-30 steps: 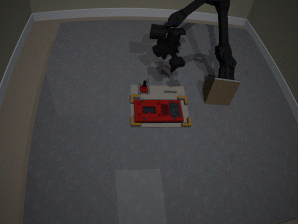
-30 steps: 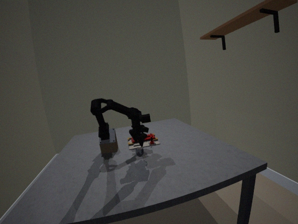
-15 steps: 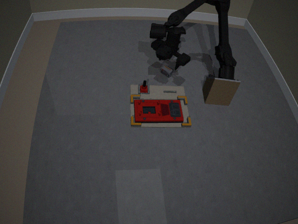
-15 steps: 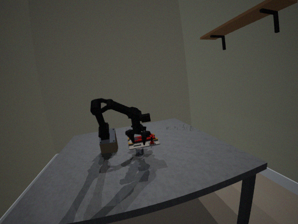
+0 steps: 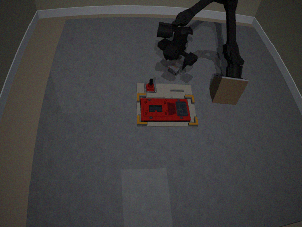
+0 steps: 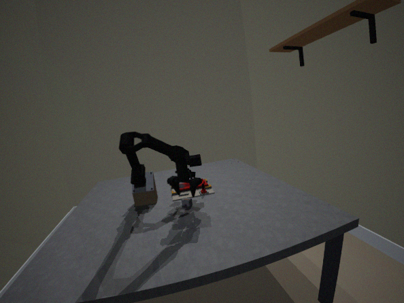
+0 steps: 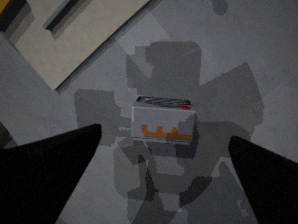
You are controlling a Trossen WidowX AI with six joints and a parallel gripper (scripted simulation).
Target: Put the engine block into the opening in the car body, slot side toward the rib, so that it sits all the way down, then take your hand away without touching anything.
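Now: gripper tip 4 cm above the engine block.
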